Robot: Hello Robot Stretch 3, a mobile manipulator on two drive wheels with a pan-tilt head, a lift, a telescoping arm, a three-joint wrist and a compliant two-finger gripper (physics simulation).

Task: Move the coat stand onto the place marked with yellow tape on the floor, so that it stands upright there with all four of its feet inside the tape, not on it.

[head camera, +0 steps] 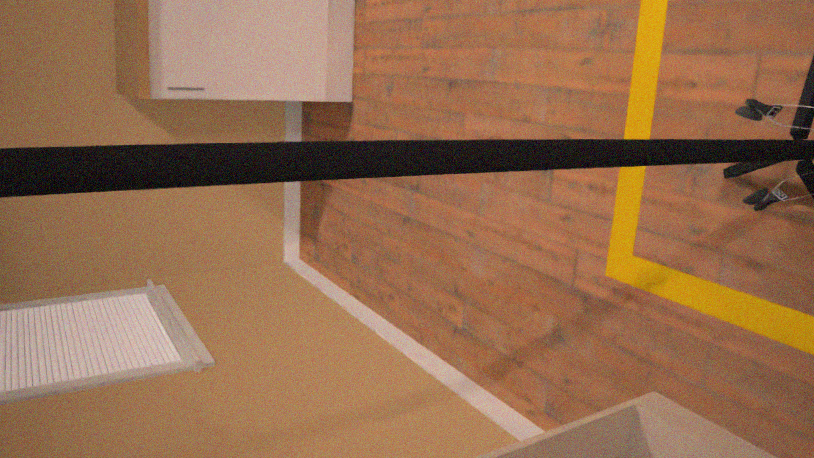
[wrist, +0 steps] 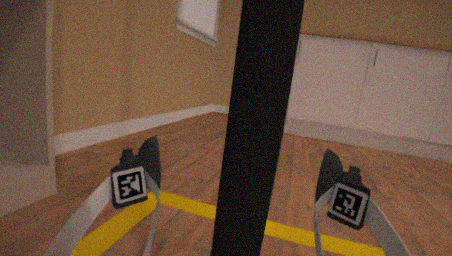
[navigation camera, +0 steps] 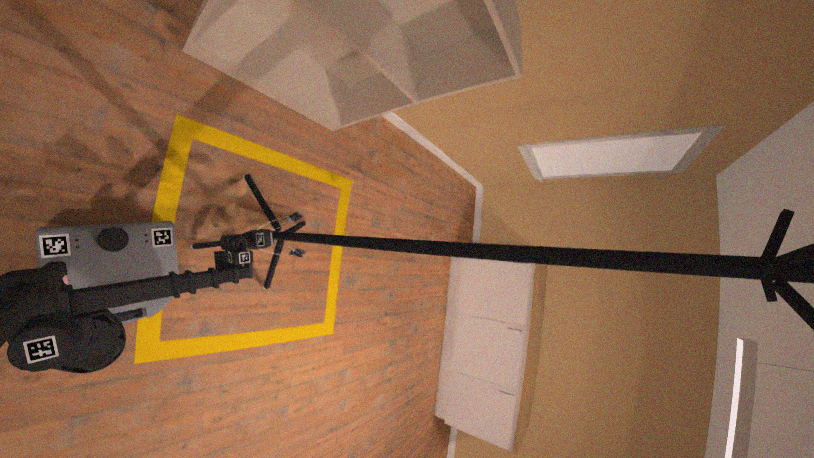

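Where they show: robot's base, link origin: [navigation camera: 114,238].
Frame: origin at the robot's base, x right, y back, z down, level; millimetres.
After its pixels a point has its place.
Note:
The black coat stand [head camera: 398,159] @[z -1012, x 499, y 23 mm] [navigation camera: 512,254] @[z -1125, x 499, y 24 mm] [wrist: 262,100] stands on its feet on the floor; its pole slants slightly in the wrist view. In the navigation camera its four feet show inside the yellow tape [head camera: 640,113] @[z -1, x 1007, y 149 mm] [navigation camera: 334,284] @[z -1, x 968, y 368 mm] [wrist: 192,204], apart from it. My gripper [head camera: 757,153] @[z -357, x 558, y 19 mm] [navigation camera: 296,234] @[z -357, x 558, y 19 mm] [wrist: 238,162] @[z -357, x 558, y 19 mm] is open low around the pole, one finger on each side, with a gap between the pole and each fingertip in the wrist view. The tape's near side is partly hidden under my base in the navigation camera.
My base [navigation camera: 130,259] @[z -160, x 37, y 62 mm] overlaps the near tape side. A pale open shelf unit [head camera: 683,432] @[z -99, x 842, y -577 mm] [navigation camera: 509,22] @[z -1060, x 849, y -670 mm] [wrist: 30,185] stands beside the marked place. White cabinets [head camera: 244,51] @[z -508, x 2415, y 572 mm] [navigation camera: 483,341] @[z -459, x 2288, y 1193 mm] [wrist: 330,80] stand along the wall beyond it.

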